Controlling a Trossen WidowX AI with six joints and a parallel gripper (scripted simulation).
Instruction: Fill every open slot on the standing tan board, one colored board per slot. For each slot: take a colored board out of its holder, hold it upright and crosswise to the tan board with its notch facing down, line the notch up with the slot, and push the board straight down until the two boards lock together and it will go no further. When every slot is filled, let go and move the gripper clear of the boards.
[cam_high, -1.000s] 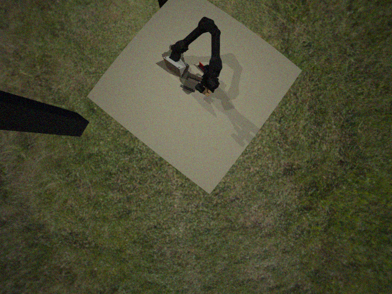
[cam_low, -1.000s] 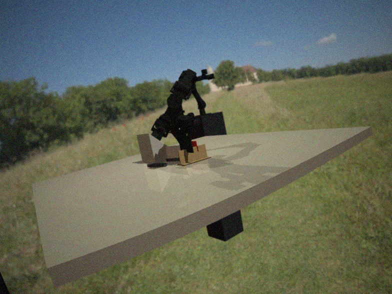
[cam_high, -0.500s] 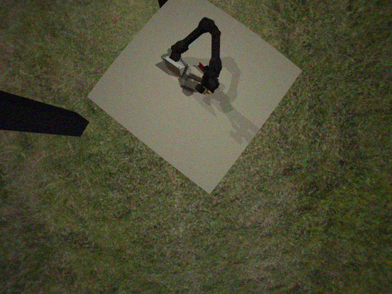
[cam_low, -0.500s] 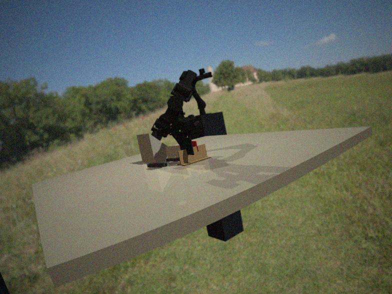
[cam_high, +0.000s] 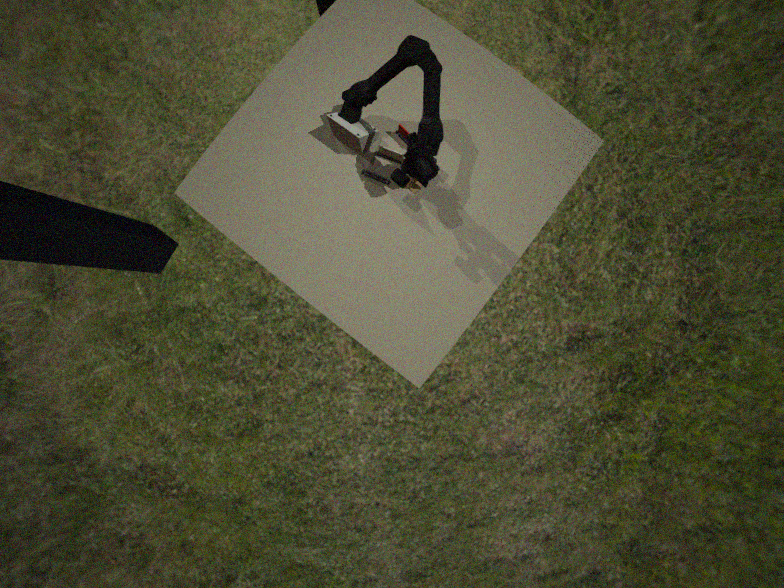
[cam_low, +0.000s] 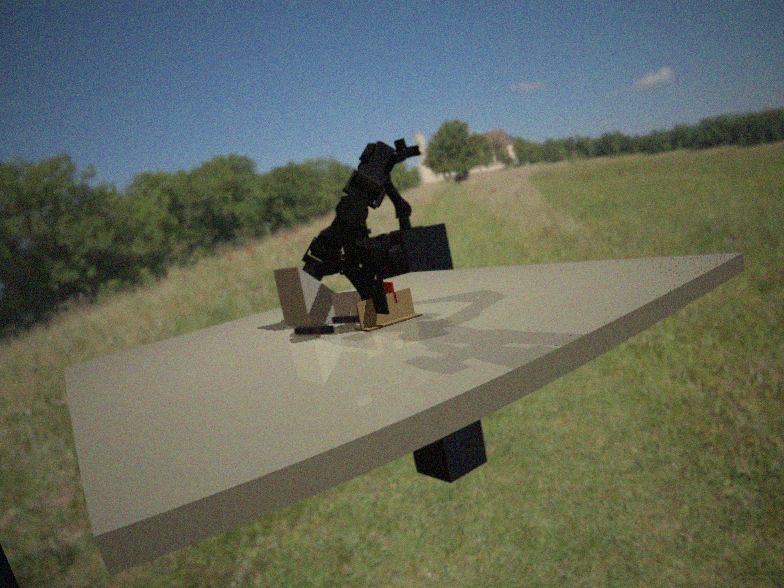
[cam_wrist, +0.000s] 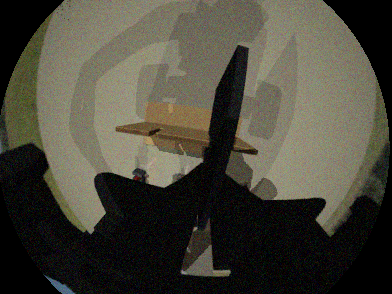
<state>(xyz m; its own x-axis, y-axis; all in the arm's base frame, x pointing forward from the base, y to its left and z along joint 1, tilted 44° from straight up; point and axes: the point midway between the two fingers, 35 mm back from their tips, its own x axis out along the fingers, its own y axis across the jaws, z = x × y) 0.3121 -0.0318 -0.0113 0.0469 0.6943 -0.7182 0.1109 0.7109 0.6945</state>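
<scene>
The tan board lies 30 mm below my gripper tip, 30 mm ahead of it and 20 mm to the left of it. Round my gripper tip: dark board: 30 mm ahead; red board: 120 mm to the left, 100 mm behind, 20 mm below.
</scene>
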